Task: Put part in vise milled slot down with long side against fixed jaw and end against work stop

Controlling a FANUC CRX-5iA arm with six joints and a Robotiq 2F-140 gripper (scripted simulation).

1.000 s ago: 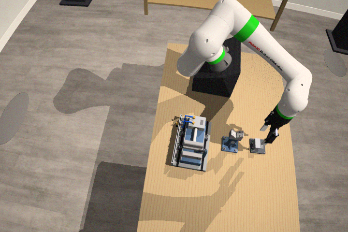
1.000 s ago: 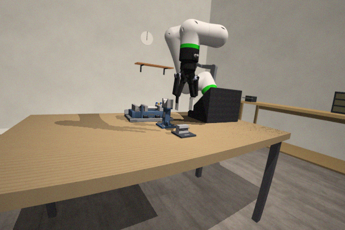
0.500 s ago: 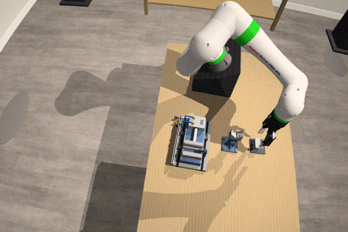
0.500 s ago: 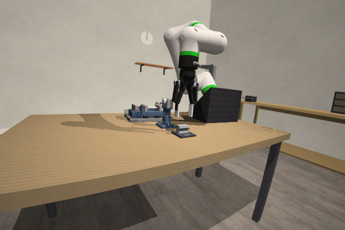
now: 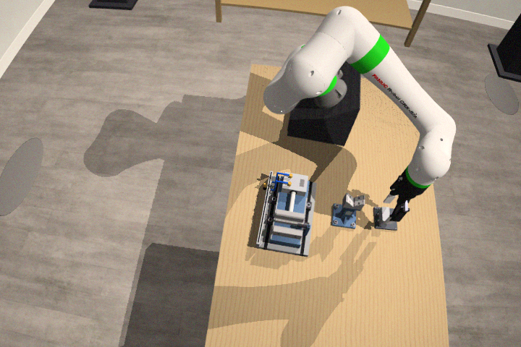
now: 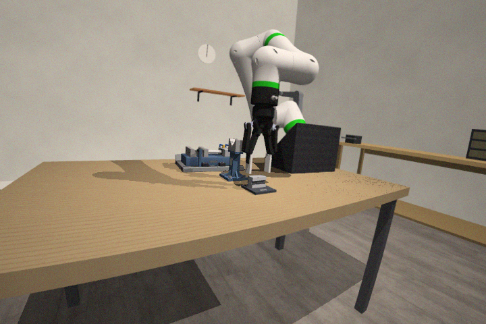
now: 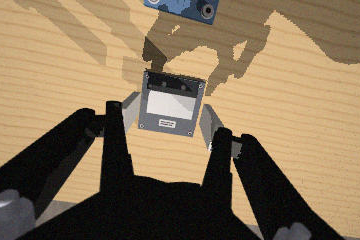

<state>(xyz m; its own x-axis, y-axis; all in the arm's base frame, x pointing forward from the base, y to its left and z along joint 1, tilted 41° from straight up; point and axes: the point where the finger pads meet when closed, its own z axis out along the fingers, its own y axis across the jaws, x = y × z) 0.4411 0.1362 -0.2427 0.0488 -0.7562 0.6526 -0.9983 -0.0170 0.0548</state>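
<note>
My hand is 10 mm to the right of the part and 60 mm above it. Also, from my hand: dark infeed plate (10 mm to the left, 80 mm below); then V-block post (10 mm ahead, 150 mm to the right, 30 mm below); then work stop (110 mm ahead, 320 mm to the right).
</note>
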